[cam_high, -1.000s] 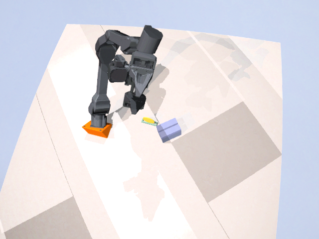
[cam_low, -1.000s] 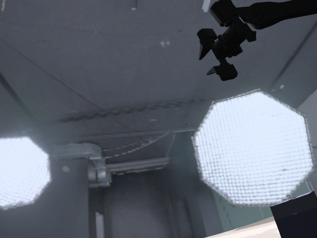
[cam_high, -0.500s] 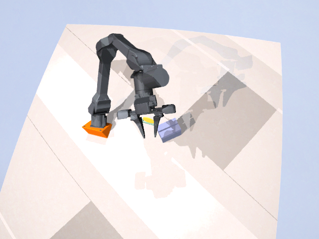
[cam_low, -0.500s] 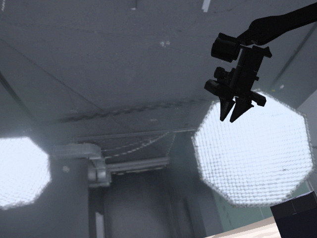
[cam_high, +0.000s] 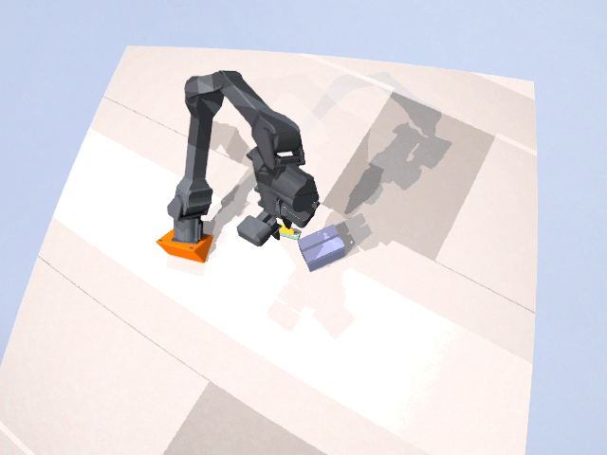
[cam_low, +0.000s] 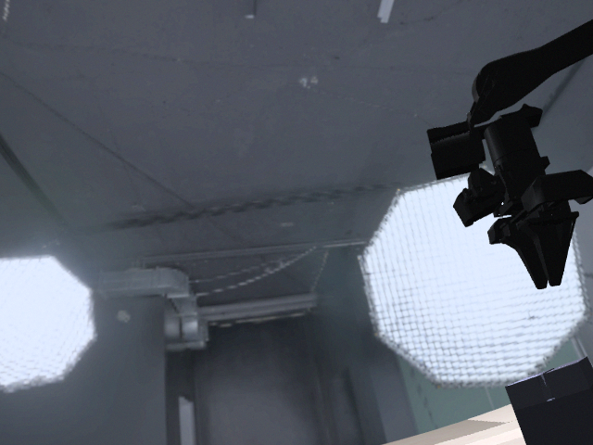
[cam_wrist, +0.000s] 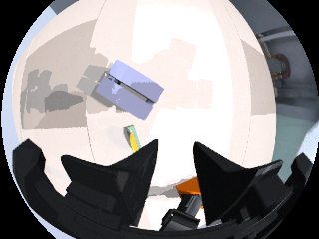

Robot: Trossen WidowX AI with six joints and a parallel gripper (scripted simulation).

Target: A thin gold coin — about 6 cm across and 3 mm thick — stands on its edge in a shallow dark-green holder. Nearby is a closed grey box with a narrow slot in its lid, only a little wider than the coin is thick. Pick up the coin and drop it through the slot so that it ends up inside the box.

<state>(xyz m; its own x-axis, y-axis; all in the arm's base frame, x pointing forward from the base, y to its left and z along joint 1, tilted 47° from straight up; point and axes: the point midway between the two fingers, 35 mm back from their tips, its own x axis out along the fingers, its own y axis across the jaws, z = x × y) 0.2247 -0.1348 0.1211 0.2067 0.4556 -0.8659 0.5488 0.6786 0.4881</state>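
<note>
Right now my gripper tip is 13 cm above the gold coin, 6 cm to the right of it and 2 cm past it.
</note>
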